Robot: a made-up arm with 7 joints. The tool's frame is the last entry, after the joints.
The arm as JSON. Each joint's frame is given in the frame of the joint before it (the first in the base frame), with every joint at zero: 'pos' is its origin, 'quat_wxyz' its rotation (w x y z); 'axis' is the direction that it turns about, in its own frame. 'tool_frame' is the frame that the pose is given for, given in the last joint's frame.
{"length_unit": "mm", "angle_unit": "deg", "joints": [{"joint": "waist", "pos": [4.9, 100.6, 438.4], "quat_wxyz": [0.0, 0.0, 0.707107, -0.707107], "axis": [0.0, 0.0, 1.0]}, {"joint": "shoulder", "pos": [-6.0, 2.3, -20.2], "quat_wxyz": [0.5, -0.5, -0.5, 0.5], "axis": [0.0, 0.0, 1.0]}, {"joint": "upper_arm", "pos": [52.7, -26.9, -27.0], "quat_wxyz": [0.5, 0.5, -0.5, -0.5], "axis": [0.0, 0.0, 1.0]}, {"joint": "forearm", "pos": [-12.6, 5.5, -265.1], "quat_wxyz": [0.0, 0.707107, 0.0, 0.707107], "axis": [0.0, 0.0, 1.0]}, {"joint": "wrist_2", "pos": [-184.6, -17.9, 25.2], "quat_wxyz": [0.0, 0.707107, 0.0, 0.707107], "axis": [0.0, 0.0, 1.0]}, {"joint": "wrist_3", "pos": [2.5, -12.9, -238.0], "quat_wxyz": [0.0, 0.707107, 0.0, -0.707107], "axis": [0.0, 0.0, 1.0]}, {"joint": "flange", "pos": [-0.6, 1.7, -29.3], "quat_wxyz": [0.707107, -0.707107, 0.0, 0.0], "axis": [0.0, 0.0, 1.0]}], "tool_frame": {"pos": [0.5, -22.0, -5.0], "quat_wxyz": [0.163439, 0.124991, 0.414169, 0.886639]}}
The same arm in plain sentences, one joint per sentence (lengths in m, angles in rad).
The arm has seven revolute joints in a row. What follows holds with every joint at zero, and every direction is one of the base frame's.
The first joint sits 0.0049 m along +x and 0.1006 m along +y and 0.4384 m along +z from the base frame's origin and rotates about -y.
The second joint sits 0.006 m along +x and 0.0202 m along +y and 0.0023 m along -z from the first joint and rotates about +x.
The third joint sits 0.027 m along -x and 0.0269 m along -y and 0.0527 m along -z from the second joint and rotates about +z.
The fourth joint sits 0.0055 m along +x and 0.0126 m along +y and 0.2651 m along -z from the third joint and rotates about -y.
The fifth joint sits 0.0179 m along +x and 0.0252 m along -y and 0.1846 m along -z from the fourth joint and rotates about +z.
The sixth joint sits 0.0129 m along -x and 0.0025 m along -y and 0.238 m along -z from the fifth joint and rotates about +y.
The seventh joint sits 0.0017 m along -x and 0.0293 m along -y and 0.0006 m along +z from the sixth joint and rotates about -x.
The tool frame, which is the frame that the pose is given for, sits 0.005 m along +x and 0.022 m along +y and 0.0005 m along -z from the seventh joint; its axes are the base frame's turned by roll 2.6607, pitch -1.1563 and yaw -1.7867 rad (as in URDF: about the fixed x, then y, then z).

